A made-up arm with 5 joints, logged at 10 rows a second.
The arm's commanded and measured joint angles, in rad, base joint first. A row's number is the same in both.
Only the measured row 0 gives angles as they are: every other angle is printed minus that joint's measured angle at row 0.
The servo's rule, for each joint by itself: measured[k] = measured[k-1] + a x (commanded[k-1-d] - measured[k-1]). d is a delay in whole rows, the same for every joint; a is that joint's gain. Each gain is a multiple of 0.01, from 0.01 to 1. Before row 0 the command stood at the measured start. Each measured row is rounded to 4 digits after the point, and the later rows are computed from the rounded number. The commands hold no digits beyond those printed.
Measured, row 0:
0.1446 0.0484 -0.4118 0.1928 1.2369
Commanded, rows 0 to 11:
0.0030 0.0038 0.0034 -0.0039 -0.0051
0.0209 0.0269 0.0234 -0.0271 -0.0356
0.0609 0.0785 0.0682 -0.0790 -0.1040
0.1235 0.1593 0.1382 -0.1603 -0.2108
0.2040 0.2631 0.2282 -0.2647 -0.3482
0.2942 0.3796 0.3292 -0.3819 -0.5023
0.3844 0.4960 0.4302 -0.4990 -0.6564
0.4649 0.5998 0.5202 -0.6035 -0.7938
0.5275 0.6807 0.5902 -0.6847 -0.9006
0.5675 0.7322 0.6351 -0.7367 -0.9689
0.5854 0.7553 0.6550 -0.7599 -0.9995
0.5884 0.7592 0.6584 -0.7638 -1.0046
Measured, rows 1 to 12:
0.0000 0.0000 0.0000 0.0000 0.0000
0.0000 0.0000 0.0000 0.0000 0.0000
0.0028 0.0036 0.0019 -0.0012 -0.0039
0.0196 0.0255 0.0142 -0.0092 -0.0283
0.0580 0.0753 0.0450 -0.0308 -0.0866
0.1189 0.1543 0.0981 -0.0709 -0.1822
0.1980 0.2566 0.1723 -0.1310 -0.3100
0.2875 0.3722 0.2617 -0.2088 -0.4581
0.3776 0.4886 0.3577 -0.2988 -0.6108
0.4588 0.5931 0.4503 -0.3933 -0.7517
0.5227 0.6754 0.5300 -0.4836 -0.8664
0.5644 0.7288 0.5899 -0.5621 -0.9453
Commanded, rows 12 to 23:
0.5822 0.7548 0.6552 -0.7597 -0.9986
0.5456 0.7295 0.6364 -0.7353 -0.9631
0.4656 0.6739 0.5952 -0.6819 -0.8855
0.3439 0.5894 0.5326 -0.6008 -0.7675
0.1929 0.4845 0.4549 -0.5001 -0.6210
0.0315 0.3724 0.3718 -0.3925 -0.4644
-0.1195 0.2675 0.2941 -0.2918 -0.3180
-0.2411 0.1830 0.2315 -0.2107 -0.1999
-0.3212 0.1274 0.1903 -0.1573 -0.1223
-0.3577 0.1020 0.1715 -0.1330 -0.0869
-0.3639 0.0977 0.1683 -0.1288 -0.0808
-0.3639 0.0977 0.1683 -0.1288 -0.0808
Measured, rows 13 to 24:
0.5839 0.7537 0.6270 -0.6234 -0.9870
0.5881 0.7589 0.6449 -0.6669 -1.0006
0.5826 0.7550 0.6508 -0.6957 -0.9991
0.5482 0.7310 0.6426 -0.7080 -0.9714
0.4714 0.6773 0.6156 -0.6999 -0.9053
0.3528 0.5947 0.5683 -0.6692 -0.7992
0.2041 0.4911 0.5037 -0.6168 -0.6620
0.0436 0.3795 0.4285 -0.5473 -0.5098
-0.1081 0.2742 0.3519 -0.4681 -0.3621
-0.2318 0.1885 0.2833 -0.3883 -0.2372
-0.3149 0.1311 0.2303 -0.3167 -0.1487
-0.3547 0.1037 0.1968 -0.2598 -0.1011

